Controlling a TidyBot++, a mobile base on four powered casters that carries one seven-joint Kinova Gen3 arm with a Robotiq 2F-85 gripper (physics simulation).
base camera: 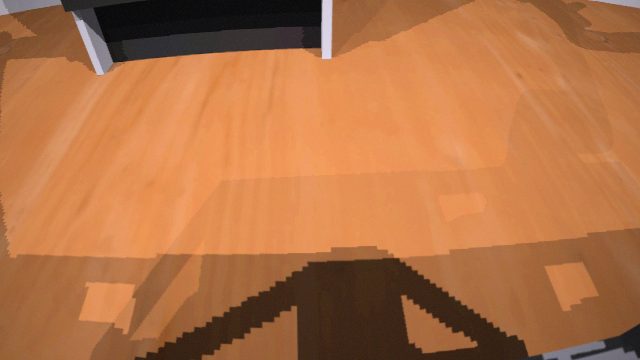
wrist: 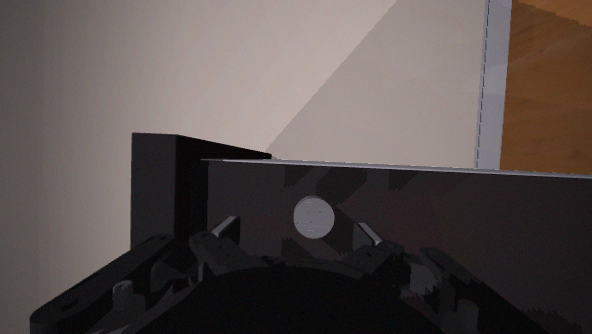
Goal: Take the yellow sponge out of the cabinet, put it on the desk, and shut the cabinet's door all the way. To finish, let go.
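Frame: origin at the arm's base, x left, y back, z up, level; metres.
Seen in the pictures: gripper, fingertip midpoint: [wrist: 296,232].
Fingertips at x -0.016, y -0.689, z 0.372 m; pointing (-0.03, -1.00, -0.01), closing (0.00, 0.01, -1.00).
Pixels of each thing's top centre, then the offset from my fingertips to it. "spot": a spot on its surface instead. Level surfaces: height alone.
- cabinet's door, surface spot: [wrist: 450,215] spot: dx -0.011, dy -0.035, dz -0.143 m
- round light-grey knob, surface spot: [wrist: 314,217] spot: dx -0.011, dy -0.005, dz -0.014 m
- wooden floor, surface height: dz -0.769 m
The cabinet's door [wrist: 450,215] is a dark panel with a thin pale top edge, across the lower part of the wrist view. A round light-grey knob [wrist: 314,217] stands out from it. My gripper [wrist: 296,232] is open, with its fingertips on either side of the knob; nothing is gripped, and I cannot tell how far the tips are from the panel. A dark upright part of the cabinet [wrist: 153,185] shows left of the panel. I cannot tell how far the door stands open. The yellow sponge does not show in either view.
In the base camera view, dark furniture with white legs [base camera: 326,30] stands on the wooden floor [base camera: 300,125] at the top left. In the wrist view, a pale wall [wrist: 200,75] rises behind the cabinet, with a light skirting strip [wrist: 495,90] at the right. Shadows cross the floor.
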